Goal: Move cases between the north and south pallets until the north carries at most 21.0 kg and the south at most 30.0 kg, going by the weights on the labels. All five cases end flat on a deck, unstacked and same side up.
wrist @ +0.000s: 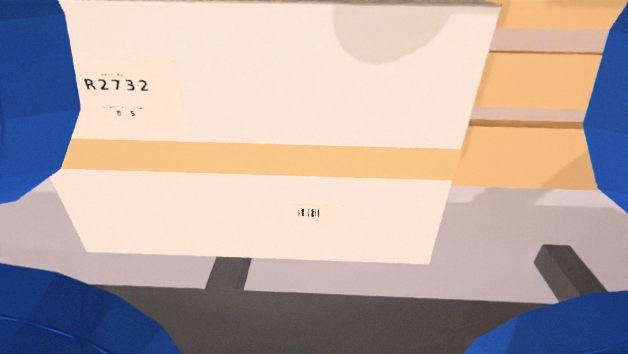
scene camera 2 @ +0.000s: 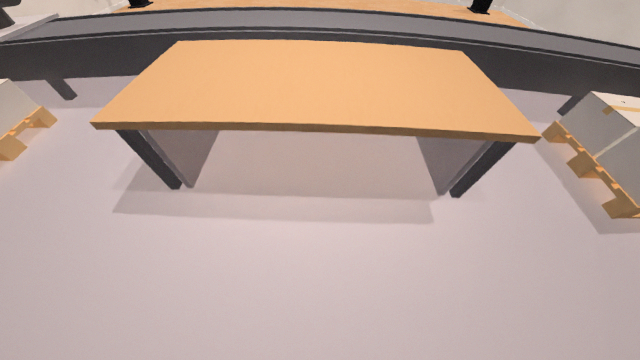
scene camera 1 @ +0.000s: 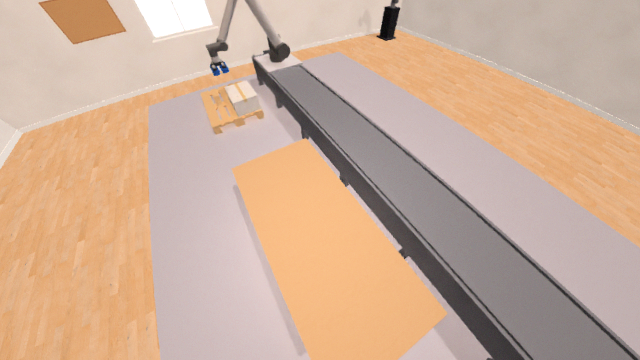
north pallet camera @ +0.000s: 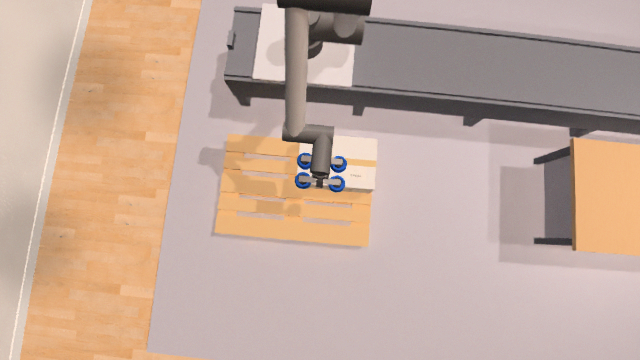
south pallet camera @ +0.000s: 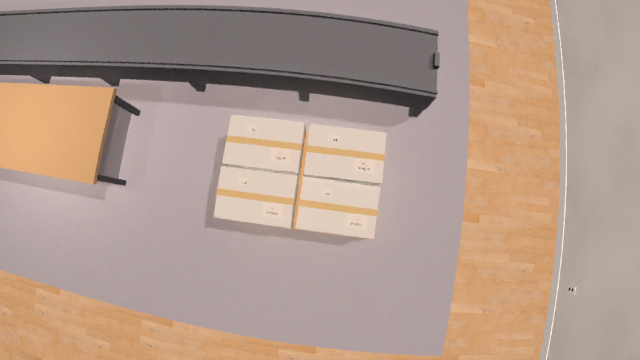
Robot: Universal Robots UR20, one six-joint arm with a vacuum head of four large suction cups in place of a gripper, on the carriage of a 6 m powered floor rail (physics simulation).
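Pixels of known places: hand at its tool point: (wrist: pixel 322 250) (scene camera 1: pixel 220 70); arm's base at its link origin: (scene camera 1: pixel 277 59).
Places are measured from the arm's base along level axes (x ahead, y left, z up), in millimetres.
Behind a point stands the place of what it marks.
My gripper (scene camera 1: pixel 220 68) @(x 955, y 194, z 140 mm) (north pallet camera: pixel 320 172) @(x 955, y 194, z 140 mm) (wrist: pixel 314 175), four blue suction cups, is open and hangs above the left part of a white taped case (scene camera 1: pixel 245 104) @(x 818, y 585, z -262 mm) (scene camera 2: pixel 14 102) @(x 716, y 585, z -310 mm) (north pallet camera: pixel 362 152) @(x 720, y 479, z -179 mm) (wrist: pixel 260 195) @(x 738, y 283, z -178 mm) in the north pallet view, holding nothing. The case lies flat on the north pallet (scene camera 1: pixel 210 107) @(x 1320, y 30, z -426 mm) (north pallet camera: pixel 295 231) @(x 1333, y 33, z -427 mm) (wrist: pixel 540 82) @(x 836, y -201, z -426 mm). In the wrist view its label reads R2732; the smaller weight print is unclear. On the south pallet (scene camera 2: pixel 580 165) @(x 1006, y 4800, z -508 mm) (south pallet camera: pixel 300 186) @(x 1059, y 5395, z -426 mm), two cases (south pallet camera: pixel 260 131) @(x 721, y 5064, z -148 mm) (south pallet camera: pixel 257 181) @(x 1091, y 5105, z -132 mm) lie left and two (south pallet camera: pixel 345 165) @(x 893, y 5711, z -140 mm) (south pallet camera: pixel 337 195) @(x 1110, y 5683, z -176 mm) right, flat, labels up. Their weights are unreadable here.
The arm's pale carriage (scene camera 1: pixel 265 63) @(x 226, y 20, z 0 mm) (north pallet camera: pixel 270 62) @(x 168, y -236, z 0 mm) stands at the north end of the dark rail (scene camera 1: pixel 400 165) (scene camera 2: pixel 320 20) (north pallet camera: pixel 475 65) (south pallet camera: pixel 225 45) (wrist: pixel 320 320). A wooden table (scene camera 1: pixel 325 235) @(x 871, y 2984, z -40 mm) (scene camera 2: pixel 320 85) @(x 1035, y 2888, z -40 mm) (north pallet camera: pixel 607 200) @(x 933, y 2221, z -40 mm) (south pallet camera: pixel 50 130) @(x 913, y 3196, z -40 mm) stands between the pallets, beside the rail.
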